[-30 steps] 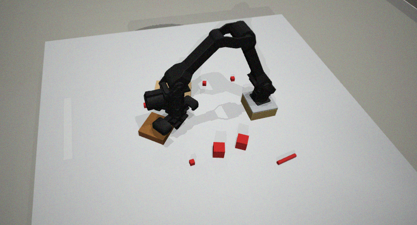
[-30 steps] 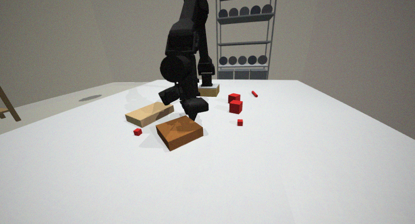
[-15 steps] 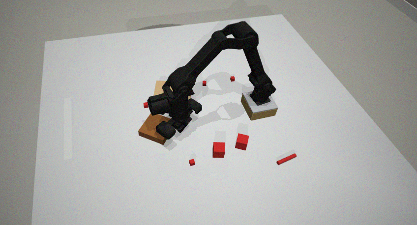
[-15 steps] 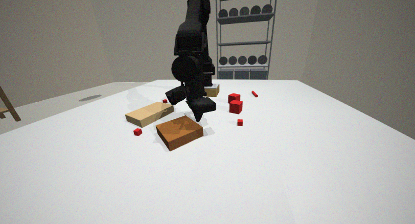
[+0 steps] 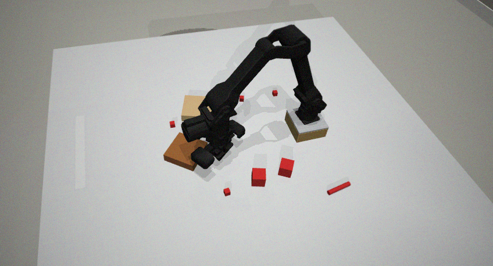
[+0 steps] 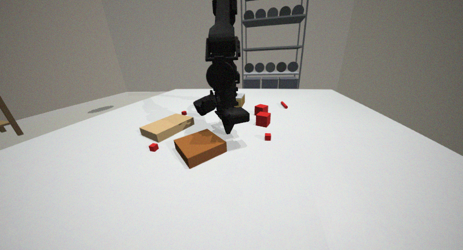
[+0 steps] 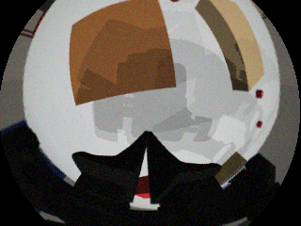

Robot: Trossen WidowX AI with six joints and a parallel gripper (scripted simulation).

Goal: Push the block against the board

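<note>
Right now the tan board is 22 cm to the right of my gripper tip, 4 cm behind it and 1 cm above it. The rest, counted from my gripper tip: red stick 29 cm behind, 25 cm to the left; square brown block 9 cm ahead, 6 cm to the right, 1 cm above.
</note>
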